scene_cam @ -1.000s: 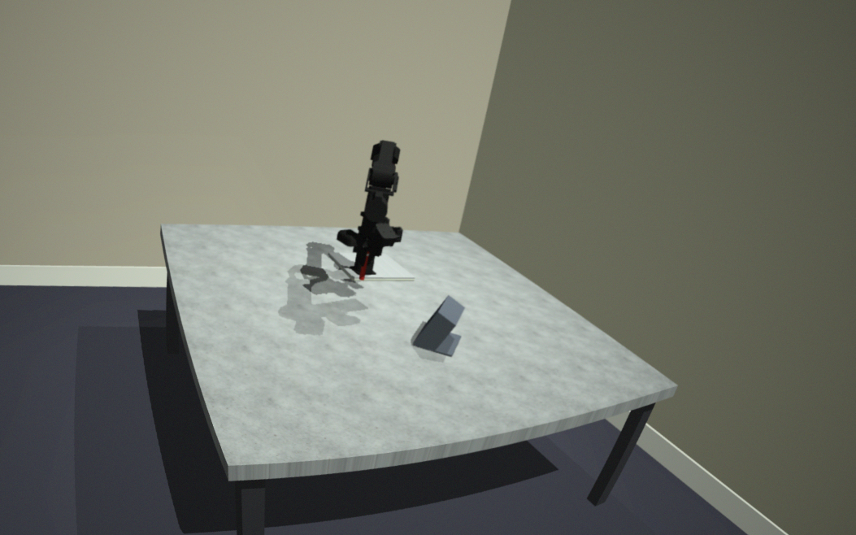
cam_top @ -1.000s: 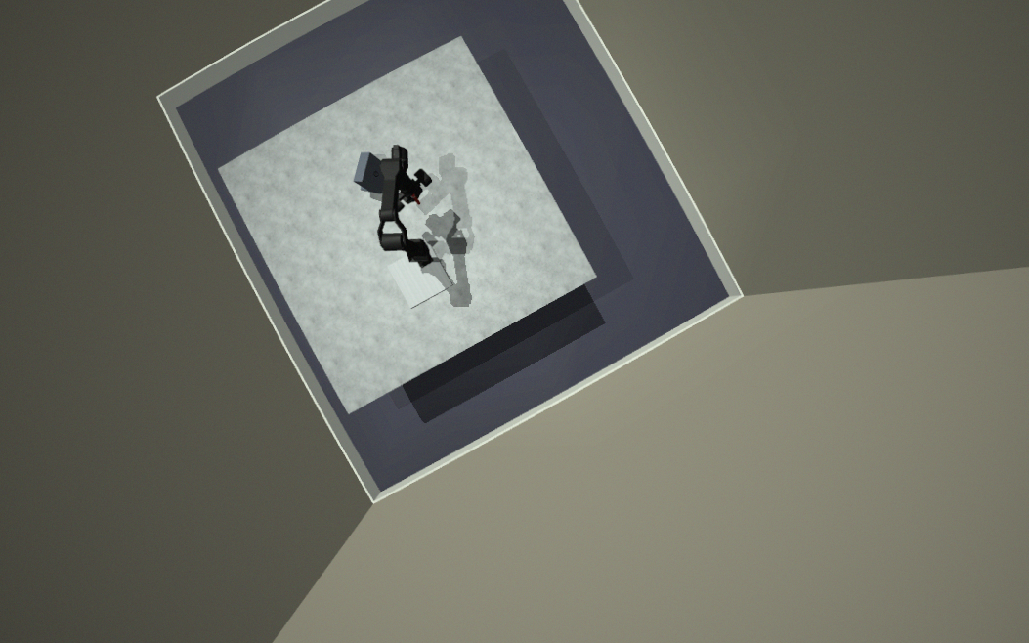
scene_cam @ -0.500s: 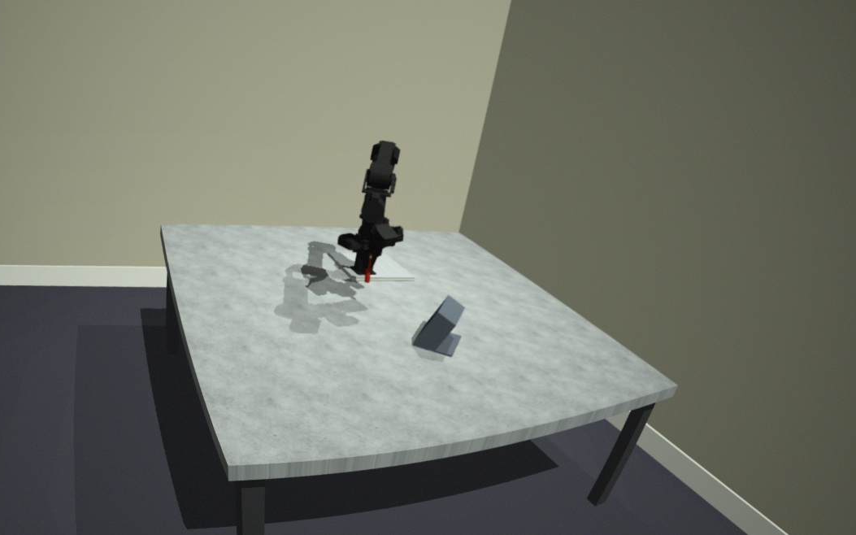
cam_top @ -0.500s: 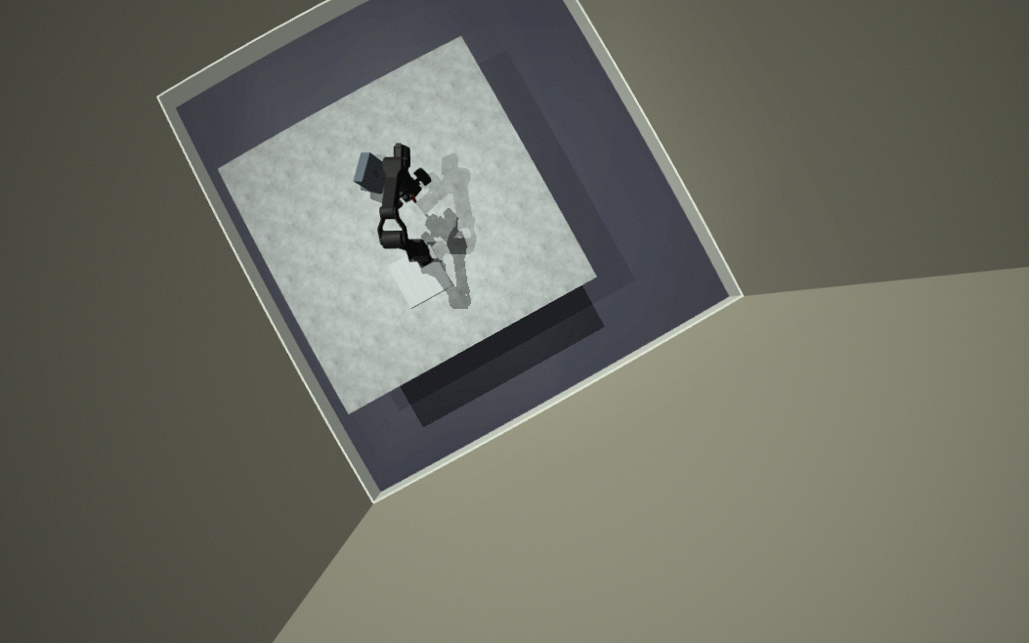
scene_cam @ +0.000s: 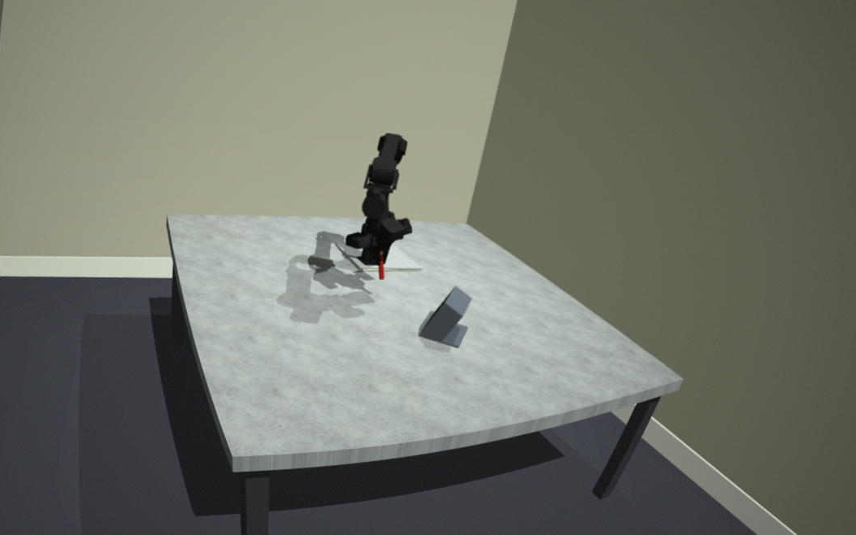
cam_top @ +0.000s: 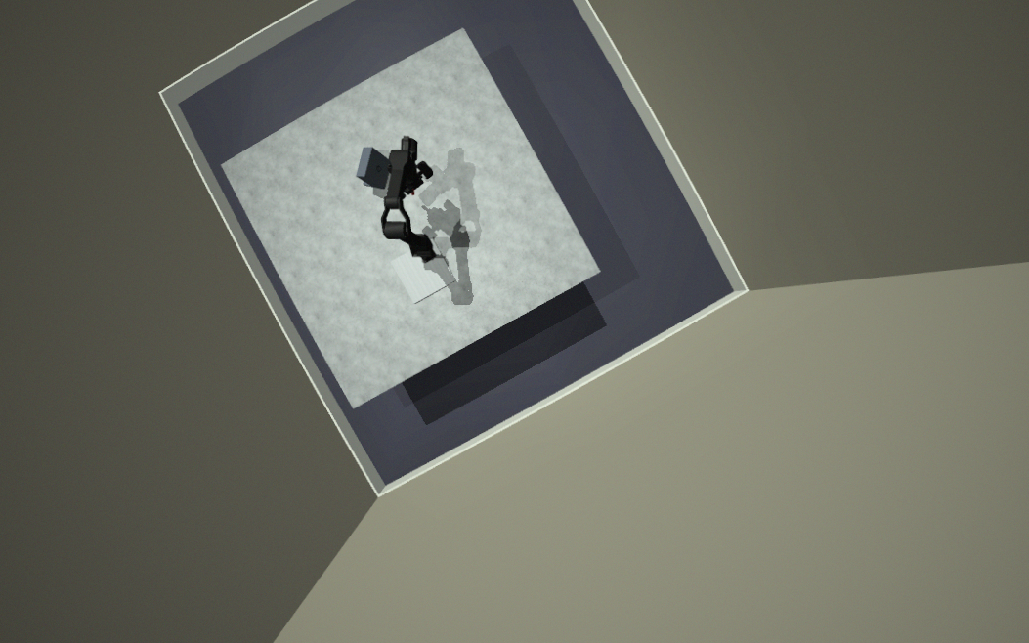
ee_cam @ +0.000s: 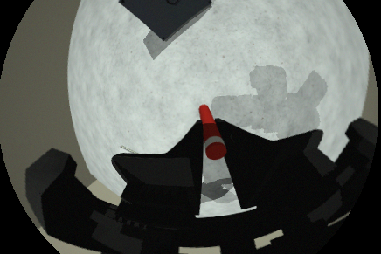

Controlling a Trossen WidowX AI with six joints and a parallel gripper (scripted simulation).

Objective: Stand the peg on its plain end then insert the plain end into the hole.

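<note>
My gripper tip is now 20 cm short of the grey sloped panel, 9 cm to the right of it and 6 cm above it. Also, from my gripper tip: red peg 2 cm above.
</note>
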